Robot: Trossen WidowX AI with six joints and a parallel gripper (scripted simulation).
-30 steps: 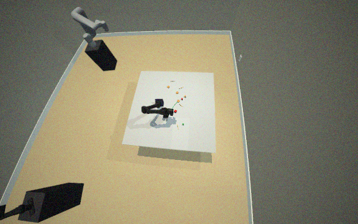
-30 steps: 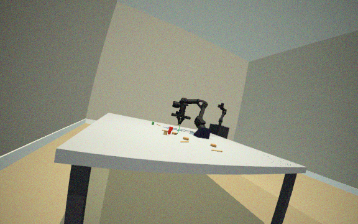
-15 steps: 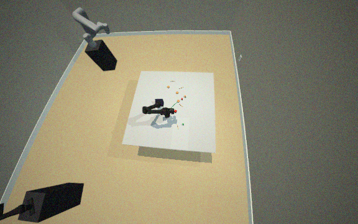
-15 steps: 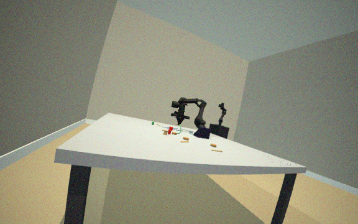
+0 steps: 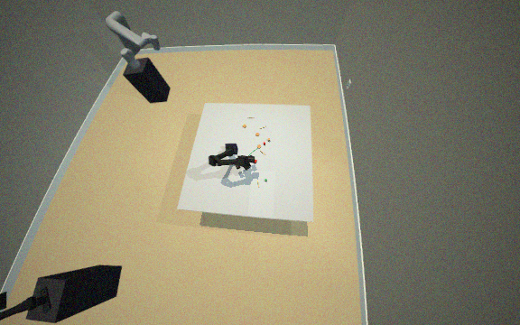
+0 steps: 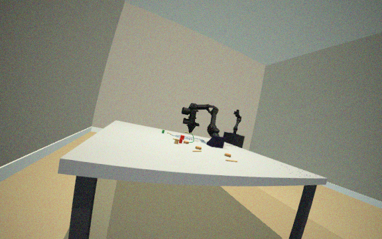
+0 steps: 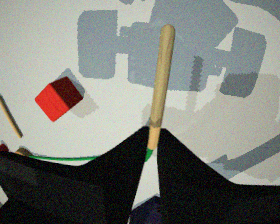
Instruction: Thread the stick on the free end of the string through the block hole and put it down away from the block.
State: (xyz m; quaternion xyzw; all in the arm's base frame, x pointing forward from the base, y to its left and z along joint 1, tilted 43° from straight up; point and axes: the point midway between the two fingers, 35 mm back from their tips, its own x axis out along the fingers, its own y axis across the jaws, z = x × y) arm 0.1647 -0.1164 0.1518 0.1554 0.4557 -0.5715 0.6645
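Right now the red block is 90 mm ahead of my gripper tip, 50 mm to the left of it and 40 mm below it. From my gripper tip the other things lie so: round wooden button: 220 mm to the left, 140 mm ahead, 50 mm below; then green object: 190 mm ahead, 160 mm to the right, 40 mm below.
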